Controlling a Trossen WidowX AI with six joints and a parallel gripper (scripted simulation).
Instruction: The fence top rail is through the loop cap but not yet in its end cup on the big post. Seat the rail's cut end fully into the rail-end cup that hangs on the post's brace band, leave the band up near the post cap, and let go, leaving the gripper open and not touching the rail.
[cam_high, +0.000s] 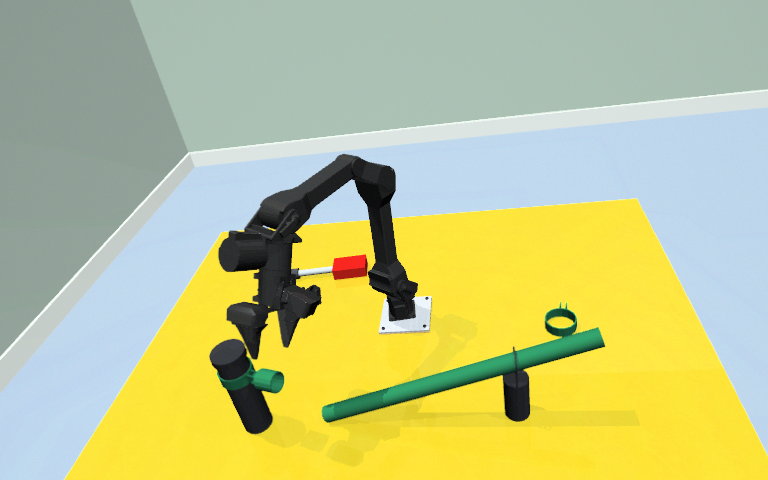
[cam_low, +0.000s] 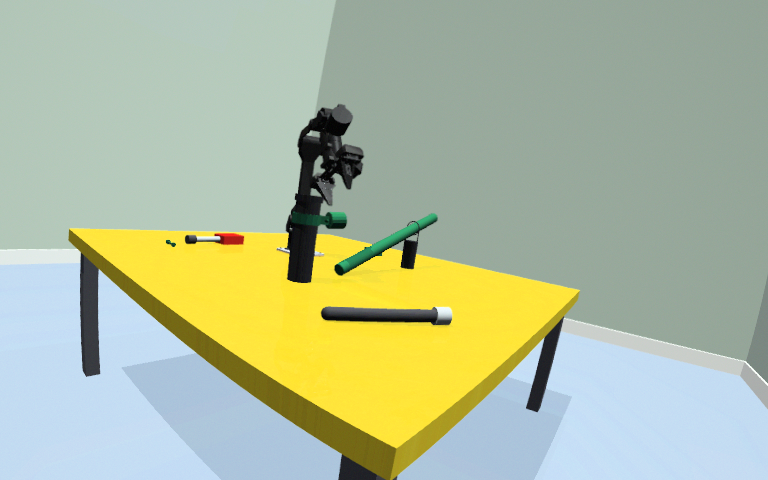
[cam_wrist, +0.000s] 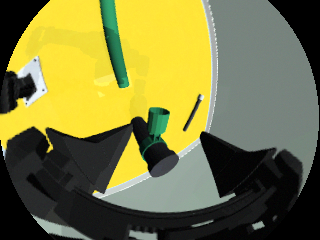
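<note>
Now: the green rail-end cup 60 mm below my gripper tip, 30 mm to the right of it and 10 mm ahead of it. From my gripper tip the other things lie so: short black post: 430 mm to the left, 100 mm below, 20 mm ahead; red-handled tool: 510 mm behind, 190 mm below, 10 mm to the left; small green bolt: 490 mm behind, 200 mm below, 160 mm to the right.
</note>
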